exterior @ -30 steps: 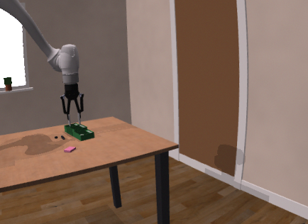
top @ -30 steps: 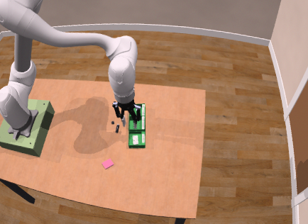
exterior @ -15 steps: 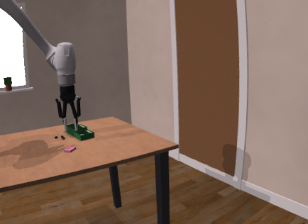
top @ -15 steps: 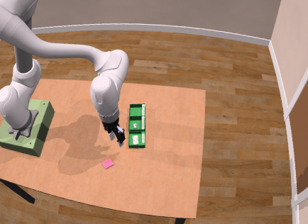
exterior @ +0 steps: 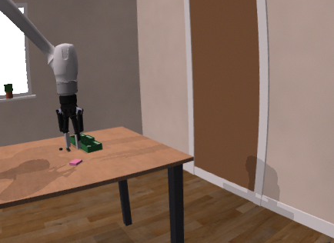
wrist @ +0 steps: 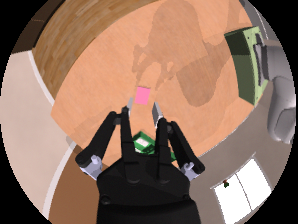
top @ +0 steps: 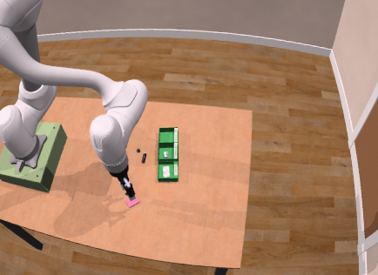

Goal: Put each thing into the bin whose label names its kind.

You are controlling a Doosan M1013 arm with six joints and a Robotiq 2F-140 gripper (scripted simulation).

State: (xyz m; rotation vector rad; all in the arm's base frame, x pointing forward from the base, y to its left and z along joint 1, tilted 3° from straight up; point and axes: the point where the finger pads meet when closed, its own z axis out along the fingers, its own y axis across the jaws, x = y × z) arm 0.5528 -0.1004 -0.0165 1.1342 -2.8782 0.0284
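Now: hand 100 mm above the pink block. The rest, counted from my hand: white thing 110 mm ahead, 160 mm to the left, 90 mm below; then black bar 10 mm ahead, 210 mm to the left, 100 mm below; then small dark piece 30 mm behind, 250 mm to the left, 100 mm below.
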